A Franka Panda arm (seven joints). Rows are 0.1 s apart.
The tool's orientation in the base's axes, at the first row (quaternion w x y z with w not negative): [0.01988, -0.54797, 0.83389, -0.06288]
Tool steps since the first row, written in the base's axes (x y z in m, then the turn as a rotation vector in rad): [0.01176, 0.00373, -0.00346, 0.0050, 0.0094, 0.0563]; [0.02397, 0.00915, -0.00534, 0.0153, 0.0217, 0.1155]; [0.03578, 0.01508, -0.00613, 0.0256, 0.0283, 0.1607]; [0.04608, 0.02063, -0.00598, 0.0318, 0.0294, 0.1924]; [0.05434, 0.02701, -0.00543, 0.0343, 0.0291, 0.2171]
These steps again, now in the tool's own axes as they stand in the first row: [-0.00823, -0.00882, 0.00432, -0.0086, -0.0080, -0.0561]; [-0.01813, -0.01759, 0.00698, -0.0219, -0.0201, -0.1147]; [-0.02830, -0.02593, 0.00848, -0.0304, -0.0326, -0.1590]; [-0.03749, -0.03316, 0.00892, -0.0327, -0.0418, -0.1899]; [-0.04661, -0.03826, 0.00869, -0.0326, -0.0474, -0.2141]
